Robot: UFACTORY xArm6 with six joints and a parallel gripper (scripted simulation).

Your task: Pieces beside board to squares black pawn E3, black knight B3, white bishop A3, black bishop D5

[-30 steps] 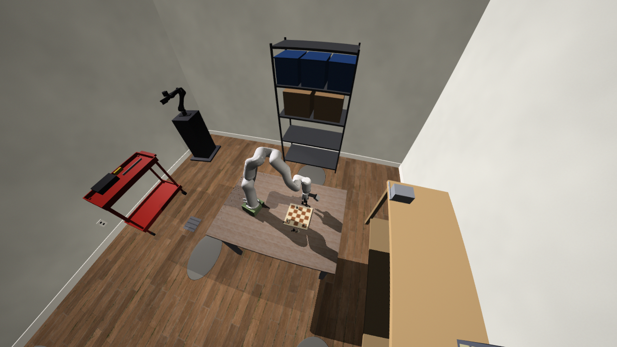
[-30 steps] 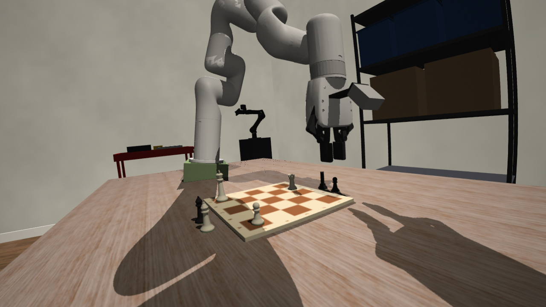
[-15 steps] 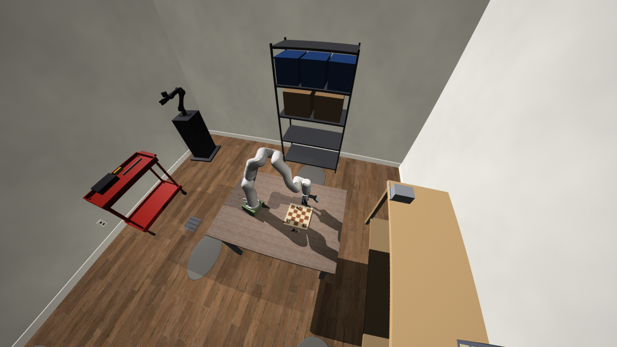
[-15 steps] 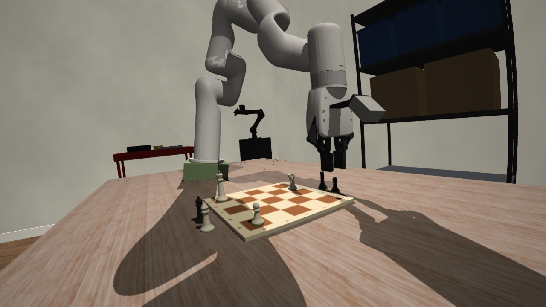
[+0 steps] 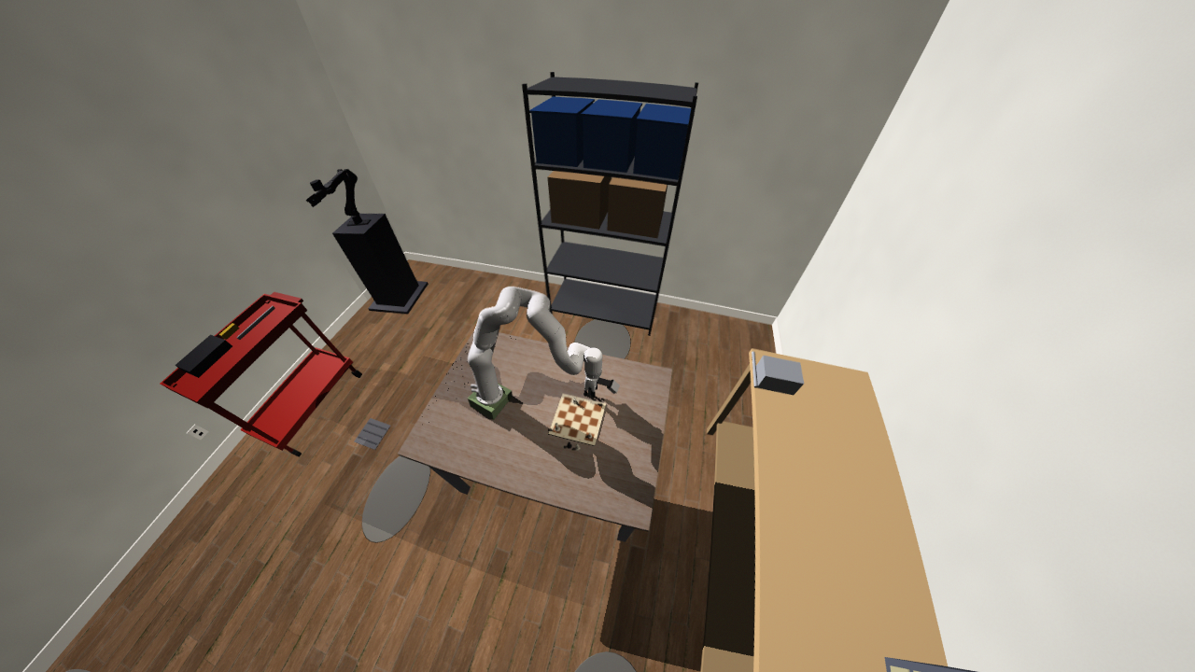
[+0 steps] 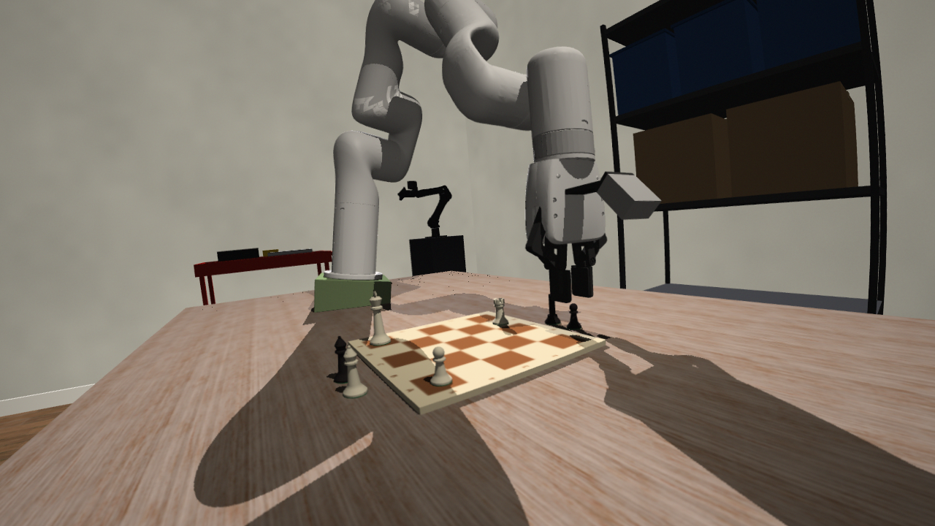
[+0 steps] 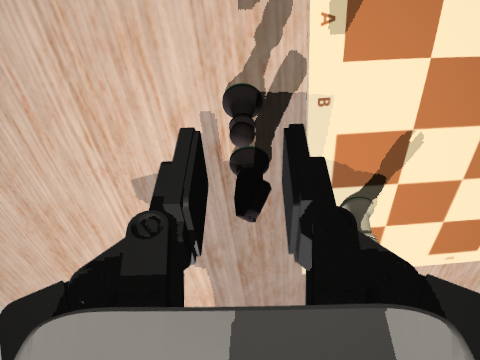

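The black pawn is 4 cm below my hand. From my hand the other things lie so: chessboard 6 cm behind, 13 cm to the right, 5 cm below; white pawn 1 cm ahead, 22 cm to the right, 4 cm below; tall black piece 4 cm behind, 4 cm below.
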